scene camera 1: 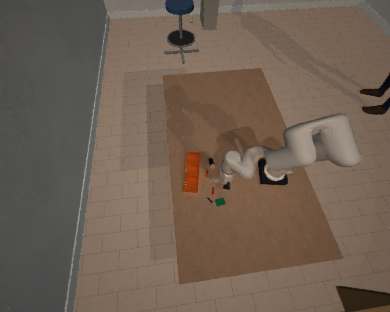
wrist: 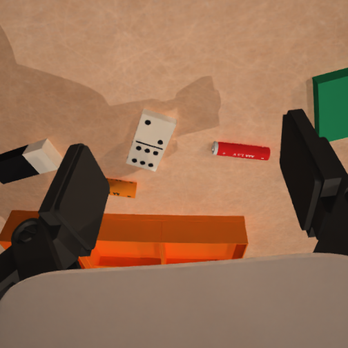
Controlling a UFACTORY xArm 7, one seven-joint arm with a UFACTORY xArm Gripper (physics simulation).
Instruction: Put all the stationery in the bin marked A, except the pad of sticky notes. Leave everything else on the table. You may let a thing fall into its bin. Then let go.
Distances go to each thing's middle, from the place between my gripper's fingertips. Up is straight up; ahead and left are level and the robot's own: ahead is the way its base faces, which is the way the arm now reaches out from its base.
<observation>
I see my gripper 50 mm short of the red battery [wrist: 218, 148], 40 mm to the right of it and 70 mm above it. From my hand the other things lie so: white domino [wrist: 154, 130]: 50 mm ahead, 30 mm to the right, 70 mm below.
</observation>
